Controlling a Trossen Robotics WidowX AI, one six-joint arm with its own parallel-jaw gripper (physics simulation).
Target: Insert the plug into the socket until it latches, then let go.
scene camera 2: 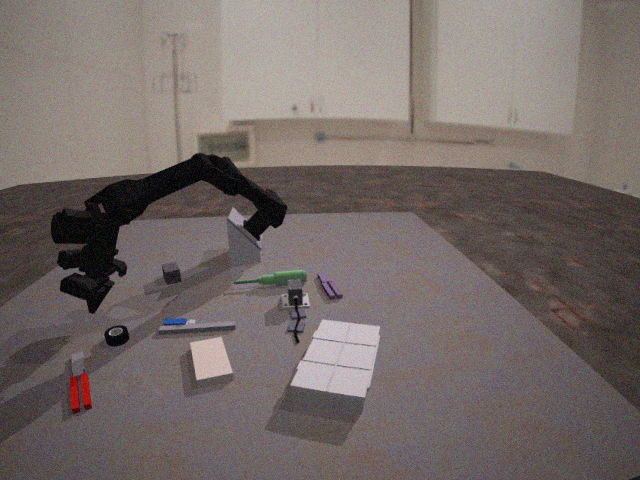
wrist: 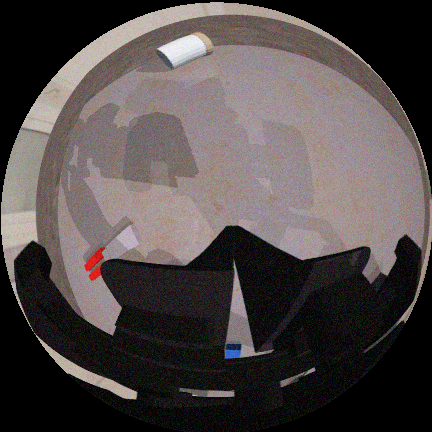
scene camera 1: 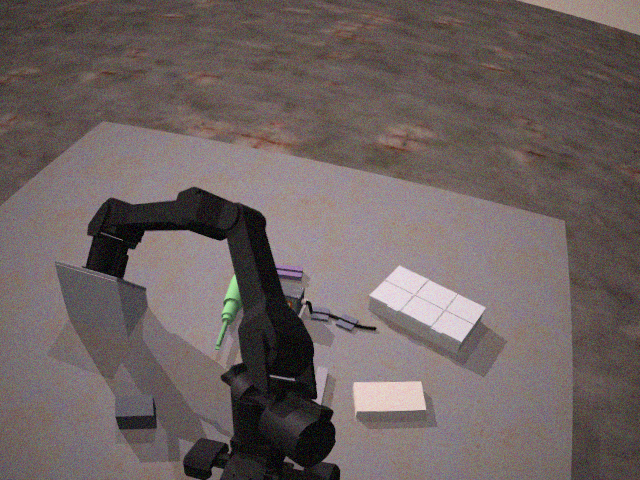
My gripper point(scene camera 2: 92, 312) is shut and holds nothing. Also in view: a dark cube point(scene camera 1: 138, 411). A pale jar with tan lid point(wrist: 184, 49) and a green screwdriver point(scene camera 1: 232, 303) rest on the table.
Scene camera 2 misses the pale jar with tan lid: it is out of frame. Scene camera 1 misses the pale jar with tan lid: it is out of frame.
